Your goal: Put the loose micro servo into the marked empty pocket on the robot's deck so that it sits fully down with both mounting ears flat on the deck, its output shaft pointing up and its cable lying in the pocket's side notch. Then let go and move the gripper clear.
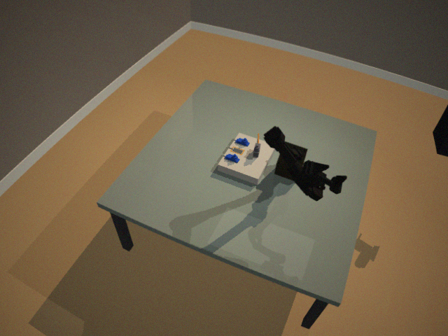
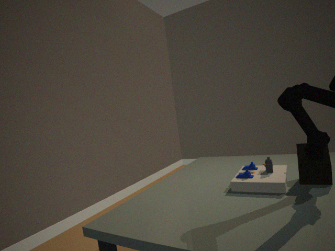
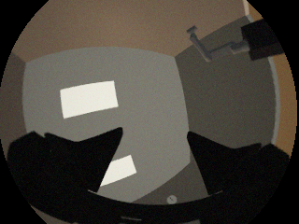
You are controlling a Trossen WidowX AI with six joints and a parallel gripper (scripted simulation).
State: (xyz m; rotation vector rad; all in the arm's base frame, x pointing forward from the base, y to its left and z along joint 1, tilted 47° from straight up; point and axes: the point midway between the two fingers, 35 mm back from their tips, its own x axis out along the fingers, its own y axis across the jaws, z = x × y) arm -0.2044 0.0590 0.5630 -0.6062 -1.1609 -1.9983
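The white deck lies 51 cm below my gripper tip, 47 cm to the right of it and 38 cm ahead of it.
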